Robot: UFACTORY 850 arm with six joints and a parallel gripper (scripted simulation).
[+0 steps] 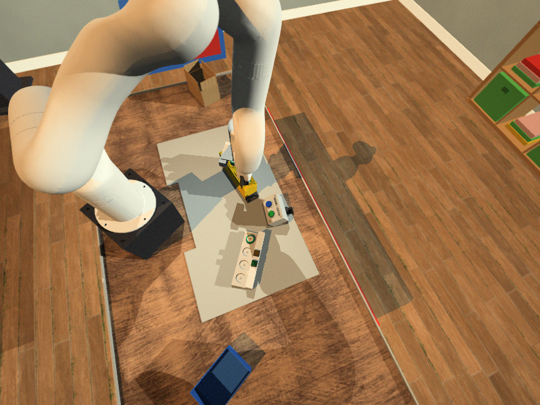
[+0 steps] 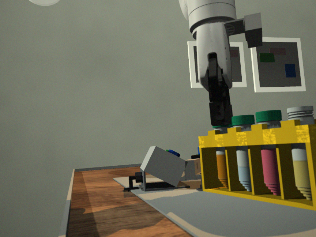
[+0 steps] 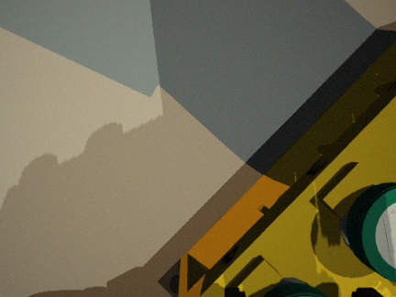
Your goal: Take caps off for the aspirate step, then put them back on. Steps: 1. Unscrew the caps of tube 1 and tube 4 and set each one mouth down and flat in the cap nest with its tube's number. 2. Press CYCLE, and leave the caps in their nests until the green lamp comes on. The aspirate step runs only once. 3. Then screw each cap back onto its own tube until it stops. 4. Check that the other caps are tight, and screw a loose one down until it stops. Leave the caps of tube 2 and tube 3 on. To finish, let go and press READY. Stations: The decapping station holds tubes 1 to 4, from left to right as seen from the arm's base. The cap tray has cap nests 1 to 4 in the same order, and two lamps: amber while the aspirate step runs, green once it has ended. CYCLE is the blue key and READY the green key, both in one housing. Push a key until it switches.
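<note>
Now: hand 10 mm above the green cap. Round my hand: blue cycle key 110 mm to the right, 70 mm ahead, 60 mm below; grey key housing 130 mm to the right, 90 mm ahead, 80 mm below; green key 150 mm to the right, 80 mm ahead, 60 mm below.
</note>
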